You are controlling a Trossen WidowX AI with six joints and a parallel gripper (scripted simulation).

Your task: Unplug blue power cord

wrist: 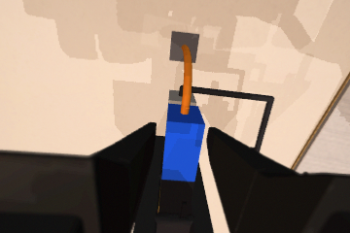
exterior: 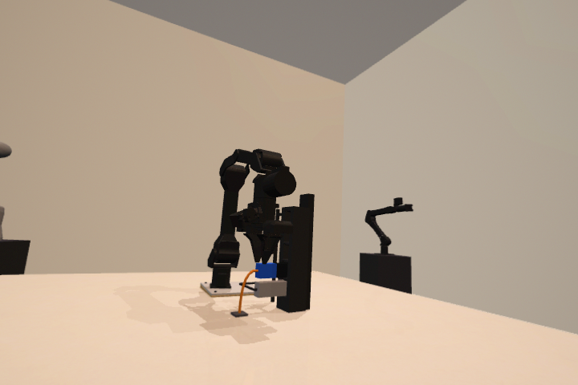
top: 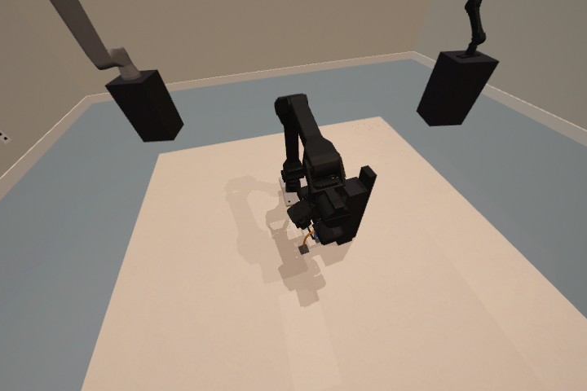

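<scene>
Now: the blue plug 20 mm behind my gripper tip, 30 mm to the left of it and 10 mm below it. The rest, counted from my gripper tip: black power strip (40 mm behind, 100 mm to the left, 10 mm above); dark anchor (10 mm ahead, 40 mm to the right, 110 mm below).
</scene>
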